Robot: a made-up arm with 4 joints. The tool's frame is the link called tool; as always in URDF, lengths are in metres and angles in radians.
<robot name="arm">
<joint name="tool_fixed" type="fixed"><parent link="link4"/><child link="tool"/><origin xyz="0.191 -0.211 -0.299" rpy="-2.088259 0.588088 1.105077"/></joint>
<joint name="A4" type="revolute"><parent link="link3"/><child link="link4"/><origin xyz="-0.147 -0.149 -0.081" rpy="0 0 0"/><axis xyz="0 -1 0"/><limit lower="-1.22" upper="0.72"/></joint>
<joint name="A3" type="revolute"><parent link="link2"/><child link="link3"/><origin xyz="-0.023 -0.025 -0.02" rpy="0 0 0"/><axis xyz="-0.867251 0.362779 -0.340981"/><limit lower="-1.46" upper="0.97"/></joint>
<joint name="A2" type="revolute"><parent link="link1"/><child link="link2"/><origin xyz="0.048 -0.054 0.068" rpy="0 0 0"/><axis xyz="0 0 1"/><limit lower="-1.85" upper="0.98"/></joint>
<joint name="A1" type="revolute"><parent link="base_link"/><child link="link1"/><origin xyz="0.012 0.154 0.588" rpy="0 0 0"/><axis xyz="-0.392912 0.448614 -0.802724"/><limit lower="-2.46" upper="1.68"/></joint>
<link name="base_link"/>
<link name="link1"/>
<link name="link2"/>
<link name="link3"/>
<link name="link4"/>
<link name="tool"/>
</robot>
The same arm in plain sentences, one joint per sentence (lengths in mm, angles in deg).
The arm has four revolute joints in a row. What follows holds with every joint at zero, and every direction is one of the base frame's. Joint 1 lies 12.0 mm along +x and 154.0 mm along +y and 588.0 mm along +z from the base frame's origin and turns about the direction (-0.392912, 0.448614, -0.802724), from -140.95 to 96.26 deg. Joint 2 lies 48.0 mm along +x and 54.0 mm along -y and 68.0 mm along +z from joint 1 and turns about +z, from -106.00 to 56.15 deg. Joint 3 lies 23.0 mm along -x and 25.0 mm along -y and 20.0 mm along -z from joint 2 and turns about the direction (-0.867251, 0.362779, -0.340981), from -83.65 to 55.58 deg. Joint 4 lies 147.0 mm along -x and 149.0 mm along -y and 81.0 mm along -z from joint 3 and turns about -y, from -69.90 to 41.25 deg. The tool frame, which is the frame that the pose is given for, lies 191.0 mm along +x and 211.0 mm along -y and 299.0 mm along -z from joint 4; its axes are the base frame's turned by roll -119.65, pitch 33.69 and yaw 63.32 deg (as in URDF: about the fixed x, then y, then z).
